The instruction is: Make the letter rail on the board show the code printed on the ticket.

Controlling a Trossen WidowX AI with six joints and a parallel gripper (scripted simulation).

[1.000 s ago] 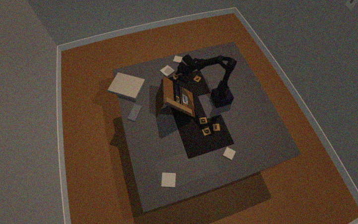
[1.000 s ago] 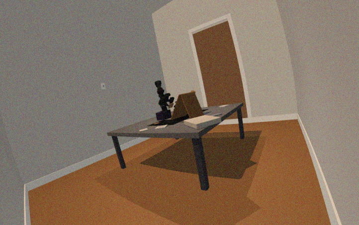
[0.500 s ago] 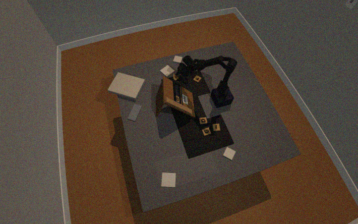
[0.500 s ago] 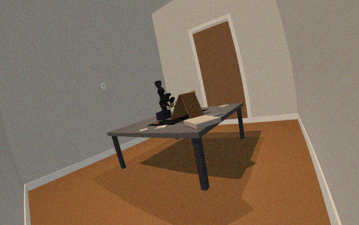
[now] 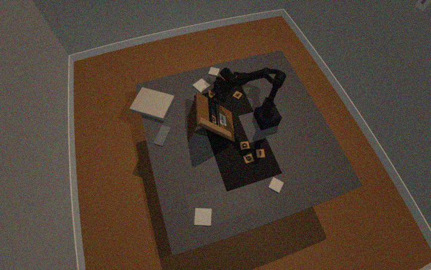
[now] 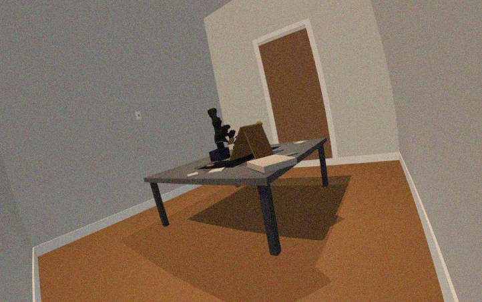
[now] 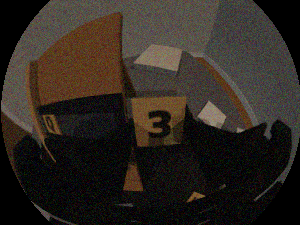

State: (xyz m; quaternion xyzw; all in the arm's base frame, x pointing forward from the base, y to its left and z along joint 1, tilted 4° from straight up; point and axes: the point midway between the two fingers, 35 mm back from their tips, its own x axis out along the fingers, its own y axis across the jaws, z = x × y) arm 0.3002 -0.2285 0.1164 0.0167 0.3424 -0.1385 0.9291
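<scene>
Now: the white ticket 16 cm to the left of my gripper tip, 8 cm below it and 2 cm behind it. Also, from my gripper tip: black mat: 24 cm to the left, 17 cm below, 12 cm behind; grey slab: 40 cm ahead, 17 cm below, 9 cm to the left; letter tile: 23 cm behind, 17 cm below, 5 cm to the right.
</scene>
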